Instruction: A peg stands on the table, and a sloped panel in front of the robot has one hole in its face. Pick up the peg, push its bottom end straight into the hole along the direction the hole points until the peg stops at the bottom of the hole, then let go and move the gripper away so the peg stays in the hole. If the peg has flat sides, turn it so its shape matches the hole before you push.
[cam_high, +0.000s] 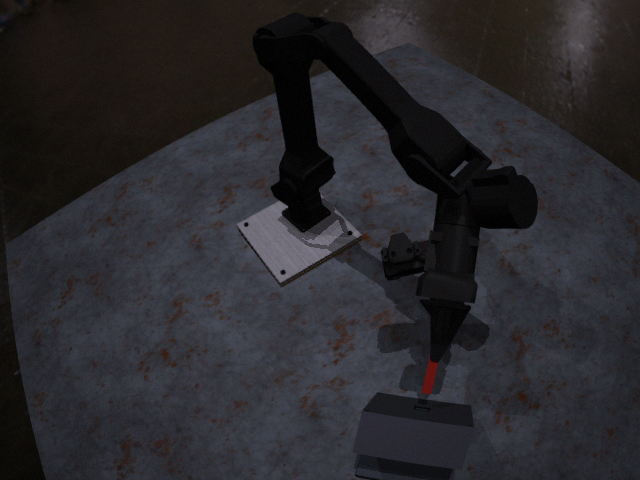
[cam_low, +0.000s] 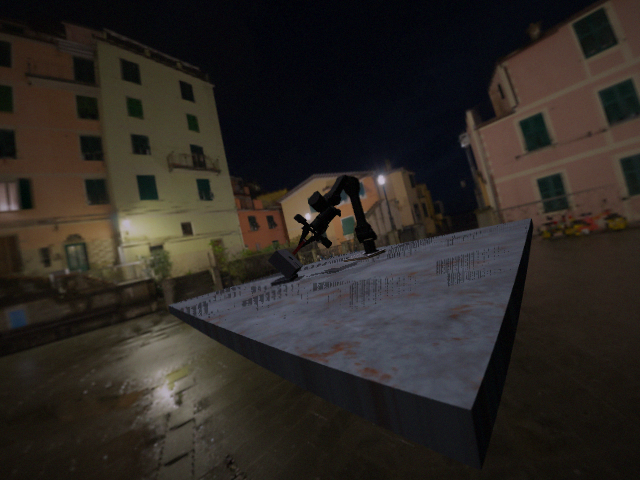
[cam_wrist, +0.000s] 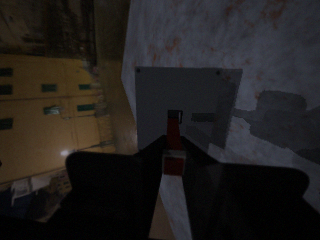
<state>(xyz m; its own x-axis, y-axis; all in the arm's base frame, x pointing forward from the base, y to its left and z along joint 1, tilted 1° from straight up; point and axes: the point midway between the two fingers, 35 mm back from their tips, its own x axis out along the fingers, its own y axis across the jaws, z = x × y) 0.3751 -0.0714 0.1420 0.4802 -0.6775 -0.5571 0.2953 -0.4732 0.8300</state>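
Right now the grey sloped panel is 60 mm to the right of my gripper tip, 50 mm below it and 40 mm ahead of it. Also, from my gripper tip: red square-sided peg: 10 mm to the left, 10 mm behind, 10 mm above.
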